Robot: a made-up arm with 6 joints.
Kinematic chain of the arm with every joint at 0, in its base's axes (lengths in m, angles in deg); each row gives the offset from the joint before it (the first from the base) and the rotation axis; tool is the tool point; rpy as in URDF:
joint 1: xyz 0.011 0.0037 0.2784 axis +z
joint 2: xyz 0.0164 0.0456 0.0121 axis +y
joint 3: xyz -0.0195 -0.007 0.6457 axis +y
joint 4: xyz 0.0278 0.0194 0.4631 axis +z
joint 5: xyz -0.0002 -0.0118 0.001 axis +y
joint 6: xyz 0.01 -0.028 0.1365 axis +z
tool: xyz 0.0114 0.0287 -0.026 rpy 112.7 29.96 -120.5
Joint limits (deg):
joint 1: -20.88..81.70
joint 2: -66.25..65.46
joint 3: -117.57..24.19
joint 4: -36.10..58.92
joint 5: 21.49..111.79
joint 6: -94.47..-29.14
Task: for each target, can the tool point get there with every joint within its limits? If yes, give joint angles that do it. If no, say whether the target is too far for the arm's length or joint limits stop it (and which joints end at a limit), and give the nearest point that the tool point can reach.
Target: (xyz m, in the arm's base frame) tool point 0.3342 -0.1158 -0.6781
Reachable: no: joint limits stop it (at a limit: joint 1, joint 2, joint 3, joint 4, joint 5, joint 6) | nearest point -0.0468 -0.5970 -0.0230 | short by 0.898 m
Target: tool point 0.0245 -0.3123 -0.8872
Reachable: no: joint limits stop it (at a limit: joint 1, joint 2, joint 3, joint 4, joint 5, joint 6) | nearest point -0.0468 -0.5970 -0.0230 | short by 0.913 m
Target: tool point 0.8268 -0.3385 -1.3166
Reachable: no: too far | nearest point -0.0468 -0.5970 -0.0230 | short by 1.582 m
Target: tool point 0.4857 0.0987 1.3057
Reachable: yes | joints 5.34 18.49 -1.21 10.72 71.70 -49.62
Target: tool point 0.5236 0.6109 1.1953
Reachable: yes | joints 51.36 42.62 -11.73 -23.86 30.03 -81.66
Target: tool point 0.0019 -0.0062 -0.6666
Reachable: no: joint limits stop it (at a limit: joint 2, joint 3, joint 4, joint 5, joint 6) | nearest point -0.3974 -0.4406 -0.0230 | short by 0.873 m
